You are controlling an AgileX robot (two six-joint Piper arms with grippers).
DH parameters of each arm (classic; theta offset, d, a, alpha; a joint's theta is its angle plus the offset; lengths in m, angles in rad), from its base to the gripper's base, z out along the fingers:
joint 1: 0 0.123 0 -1.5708
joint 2: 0.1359 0 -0.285 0
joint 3: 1.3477 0 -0.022 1.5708
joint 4: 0 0.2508 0 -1.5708
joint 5: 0 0 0.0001 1.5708
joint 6: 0 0.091 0 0
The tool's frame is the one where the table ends.
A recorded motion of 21 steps. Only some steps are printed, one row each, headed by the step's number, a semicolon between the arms.
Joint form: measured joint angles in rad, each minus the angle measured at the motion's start. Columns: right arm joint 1, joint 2, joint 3, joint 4, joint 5, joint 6; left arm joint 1, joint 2, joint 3, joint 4, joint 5, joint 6.
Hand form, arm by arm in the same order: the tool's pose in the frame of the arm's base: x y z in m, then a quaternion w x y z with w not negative. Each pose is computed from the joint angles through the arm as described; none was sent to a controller.
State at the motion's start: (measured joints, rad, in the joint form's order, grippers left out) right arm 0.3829 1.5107 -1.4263 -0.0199 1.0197 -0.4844; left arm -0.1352 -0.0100 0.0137 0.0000 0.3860 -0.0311
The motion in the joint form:
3: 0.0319 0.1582 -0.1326 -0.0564 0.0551 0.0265; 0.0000 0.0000 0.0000 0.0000 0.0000 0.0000
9: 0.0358 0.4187 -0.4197 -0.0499 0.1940 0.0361; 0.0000 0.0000 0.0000 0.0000 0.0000 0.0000
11: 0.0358 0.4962 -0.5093 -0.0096 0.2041 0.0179; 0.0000 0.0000 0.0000 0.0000 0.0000 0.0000
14: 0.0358 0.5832 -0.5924 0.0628 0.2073 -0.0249; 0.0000 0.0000 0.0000 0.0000 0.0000 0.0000
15: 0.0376 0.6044 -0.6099 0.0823 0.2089 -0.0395; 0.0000 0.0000 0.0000 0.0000 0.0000 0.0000
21: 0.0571 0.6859 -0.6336 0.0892 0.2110 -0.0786; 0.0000 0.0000 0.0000 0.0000 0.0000 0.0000
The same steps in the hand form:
3: 0.3307 0.1390 0.3357 0.23338 -0.41943 0.87628 -0.04191; 0.0517 -0.0070 0.1744 0.59044 0.04191 0.80449 -0.04921
9: 0.3843 0.1645 0.3118 0.17883 -0.41854 0.88965 -0.03700; 0.0517 -0.0070 0.1744 0.59044 0.04191 0.80449 -0.04921
11: 0.4002 0.1753 0.3035 0.18003 -0.42341 0.88767 -0.01886; 0.0517 -0.0070 0.1744 0.59044 0.04191 0.80449 -0.04921
14: 0.4157 0.1890 0.2881 0.17770 -0.43720 0.88154 0.01312; 0.0517 -0.0070 0.1744 0.59044 0.04191 0.80449 -0.04921
15: 0.4187 0.1931 0.2833 0.17562 -0.44305 0.87886 0.02171; 0.0517 -0.0070 0.1744 0.59044 0.04191 0.80449 -0.04921
21: 0.4266 0.2074 0.2518 0.14651 -0.46951 0.87033 0.02503; 0.0517 -0.0070 0.1744 0.59044 0.04191 0.80449 -0.04921

